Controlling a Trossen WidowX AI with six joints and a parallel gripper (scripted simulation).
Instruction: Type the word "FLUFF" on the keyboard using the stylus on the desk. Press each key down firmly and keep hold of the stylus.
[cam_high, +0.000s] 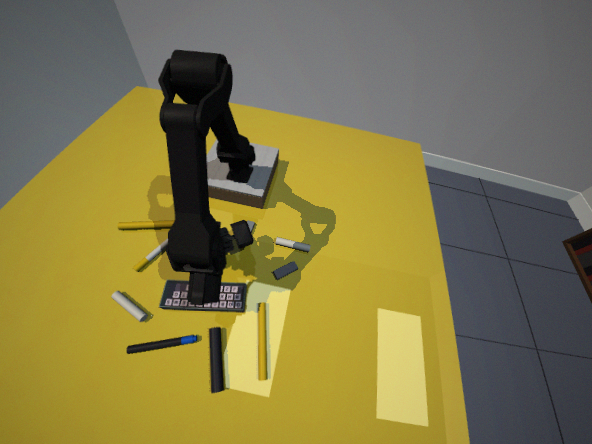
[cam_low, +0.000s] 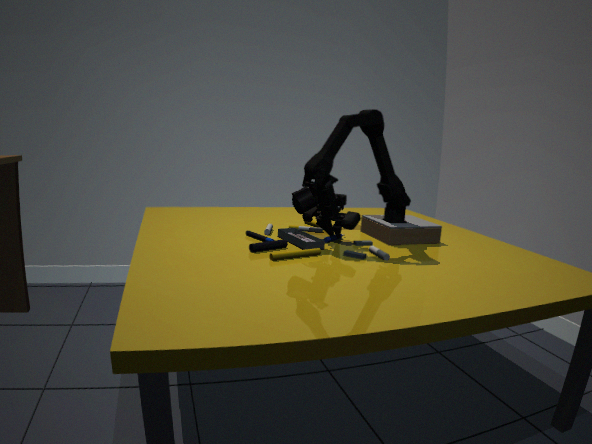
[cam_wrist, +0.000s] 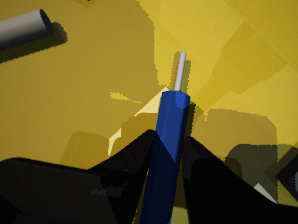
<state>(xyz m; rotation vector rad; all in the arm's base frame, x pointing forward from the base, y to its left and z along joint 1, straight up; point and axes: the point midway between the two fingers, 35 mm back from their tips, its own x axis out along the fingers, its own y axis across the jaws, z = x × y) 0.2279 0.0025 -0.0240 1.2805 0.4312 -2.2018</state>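
Now: the thin grey tip 4 cm behind my gripper tip and 3 cm to the right of it. The rest, counted from my gripper tip: grey block (6 cm behind, 8 cm to the left); then dark blue stylus (1 cm behind, 1 cm to the right); then yellow stick (20 cm ahead, 19 cm to the left).
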